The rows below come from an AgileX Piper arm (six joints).
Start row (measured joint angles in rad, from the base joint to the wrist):
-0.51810 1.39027 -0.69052 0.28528 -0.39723 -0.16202
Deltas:
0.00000 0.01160 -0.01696 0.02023 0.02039 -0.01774
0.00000 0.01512 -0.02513 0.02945 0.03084 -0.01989
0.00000 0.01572 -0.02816 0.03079 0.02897 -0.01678
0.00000 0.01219 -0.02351 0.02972 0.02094 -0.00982
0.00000 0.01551 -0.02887 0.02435 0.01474 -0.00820
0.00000 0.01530 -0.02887 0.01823 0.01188 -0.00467
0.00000 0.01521 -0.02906 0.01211 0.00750 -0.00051
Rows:
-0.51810 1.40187 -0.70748 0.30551 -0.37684 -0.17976
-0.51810 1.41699 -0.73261 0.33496 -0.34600 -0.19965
-0.51810 1.43271 -0.76077 0.36575 -0.31703 -0.21643
-0.51810 1.44490 -0.78428 0.39547 -0.29609 -0.22625
-0.51810 1.46041 -0.81315 0.41982 -0.28135 -0.23445
-0.51810 1.47571 -0.84202 0.43805 -0.26947 -0.23912
-0.51810 1.49092 -0.87108 0.45016 -0.26197 -0.23963

